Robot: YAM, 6 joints.
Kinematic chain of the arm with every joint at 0, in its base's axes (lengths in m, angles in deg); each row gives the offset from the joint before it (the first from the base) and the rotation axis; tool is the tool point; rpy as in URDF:
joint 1: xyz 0 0 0.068 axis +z
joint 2: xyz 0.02 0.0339 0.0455 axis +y
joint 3: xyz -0.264 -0.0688 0 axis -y
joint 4: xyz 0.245 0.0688 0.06 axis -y
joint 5: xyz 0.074 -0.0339 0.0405 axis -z
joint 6: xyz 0.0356 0 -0.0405 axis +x
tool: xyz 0 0 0 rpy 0 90 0
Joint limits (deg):
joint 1: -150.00..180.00
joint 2: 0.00..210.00
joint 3: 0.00..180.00
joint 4: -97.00..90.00
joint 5: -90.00..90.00
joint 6: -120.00..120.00
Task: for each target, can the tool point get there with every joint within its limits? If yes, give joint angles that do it. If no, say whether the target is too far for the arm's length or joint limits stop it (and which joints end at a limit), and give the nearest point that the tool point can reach.
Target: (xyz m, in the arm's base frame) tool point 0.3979 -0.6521 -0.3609
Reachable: no: too far | nearest point 0.2865 -0.4695 -0.2188 | short by 0.257 m
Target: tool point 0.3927 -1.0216 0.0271
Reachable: no: too far | nearest point 0.2310 -0.6010 0.0633 | short by 0.452 m
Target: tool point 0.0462 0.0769 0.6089
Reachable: yes | joints 79.94 67.87 127.00 -52.89 64.16 66.82
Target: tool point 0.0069 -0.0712 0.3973
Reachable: yes | joints -80.94 24.77 28.64 58.47 7.04 25.53
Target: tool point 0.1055 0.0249 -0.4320
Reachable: no: joint limits stop it (at a limit: joint 2) | nearest point 0.1289 0.0304 -0.3612 | short by 0.075 m
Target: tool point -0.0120 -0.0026 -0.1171
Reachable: yes | joints 132.70 187.16 16.50 56.79 -17.28 -39.46
